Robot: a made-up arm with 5 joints.
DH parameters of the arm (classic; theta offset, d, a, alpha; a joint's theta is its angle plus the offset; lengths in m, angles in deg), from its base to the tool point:
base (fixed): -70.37 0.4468 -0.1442 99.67
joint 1: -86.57 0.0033 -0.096 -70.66
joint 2: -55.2 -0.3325 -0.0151 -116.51
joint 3: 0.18 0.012 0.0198 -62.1
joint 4: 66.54 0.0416 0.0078 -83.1
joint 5: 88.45 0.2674 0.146 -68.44
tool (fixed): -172.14 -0.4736 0 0
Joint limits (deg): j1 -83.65..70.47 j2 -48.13..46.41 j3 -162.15..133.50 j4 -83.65..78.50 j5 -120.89..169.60
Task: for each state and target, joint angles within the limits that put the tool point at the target. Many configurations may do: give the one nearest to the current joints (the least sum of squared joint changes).
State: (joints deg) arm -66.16 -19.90 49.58 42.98 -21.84
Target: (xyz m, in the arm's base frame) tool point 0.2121 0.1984 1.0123
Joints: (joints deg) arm -25.83 -21.66 43.09 39.78 -25.59
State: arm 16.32 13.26 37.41 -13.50 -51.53
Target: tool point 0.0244 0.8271 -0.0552
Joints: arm 64.46 5.44 36.01 -19.40 -67.82
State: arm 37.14 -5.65 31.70 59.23 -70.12
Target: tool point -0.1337 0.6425 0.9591
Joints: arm 8.57 19.41 35.24 47.17 -43.39
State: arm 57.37 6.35 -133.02 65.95 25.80
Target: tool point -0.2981 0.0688 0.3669
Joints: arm 61.69 15.78 -157.70 32.23 -30.98
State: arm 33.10 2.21 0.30 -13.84 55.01
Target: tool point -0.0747 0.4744 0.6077
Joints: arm 67.57 0.99 -30.04 -6.21 70.04
